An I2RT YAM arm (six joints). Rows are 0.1 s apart.
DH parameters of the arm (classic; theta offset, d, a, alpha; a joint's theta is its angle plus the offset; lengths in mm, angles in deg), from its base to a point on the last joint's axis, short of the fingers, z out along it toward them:
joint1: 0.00 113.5 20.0 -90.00
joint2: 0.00 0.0 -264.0 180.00
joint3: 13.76 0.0 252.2 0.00
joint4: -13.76 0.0 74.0 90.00
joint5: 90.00 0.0 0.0 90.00
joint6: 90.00 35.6 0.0 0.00
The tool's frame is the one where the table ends.
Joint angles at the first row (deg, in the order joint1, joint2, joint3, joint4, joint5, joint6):
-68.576 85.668 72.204 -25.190 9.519 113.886
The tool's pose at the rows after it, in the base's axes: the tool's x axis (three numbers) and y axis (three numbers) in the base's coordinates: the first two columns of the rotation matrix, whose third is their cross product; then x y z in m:
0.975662, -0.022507, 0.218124, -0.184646, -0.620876, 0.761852, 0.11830, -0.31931, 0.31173
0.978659, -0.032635, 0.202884, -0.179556, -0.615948, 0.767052, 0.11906, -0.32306, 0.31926
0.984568, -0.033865, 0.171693, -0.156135, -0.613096, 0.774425, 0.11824, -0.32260, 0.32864
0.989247, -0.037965, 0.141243, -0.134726, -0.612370, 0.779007, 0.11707, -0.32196, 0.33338
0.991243, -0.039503, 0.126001, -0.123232, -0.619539, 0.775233, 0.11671, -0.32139, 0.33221
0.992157, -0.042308, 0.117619, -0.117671, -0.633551, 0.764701, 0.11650, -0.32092, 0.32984
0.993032, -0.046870, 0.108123, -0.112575, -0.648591, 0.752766, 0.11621, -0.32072, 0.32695
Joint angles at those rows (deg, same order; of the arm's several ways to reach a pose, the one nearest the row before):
-68.620 86.237 73.013 -25.058 10.109 113.864
-68.621 87.132 75.570 -26.786 11.179 113.535
-68.598 87.176 77.798 -29.189 12.382 112.203
-68.619 87.176 78.981 -30.743 13.585 111.023
-68.599 87.221 78.981 -31.398 13.999 110.563
-68.598 87.396 78.981 -32.360 14.043 110.563
-68.620 87.658 78.981 -33.364 14.152 110.607

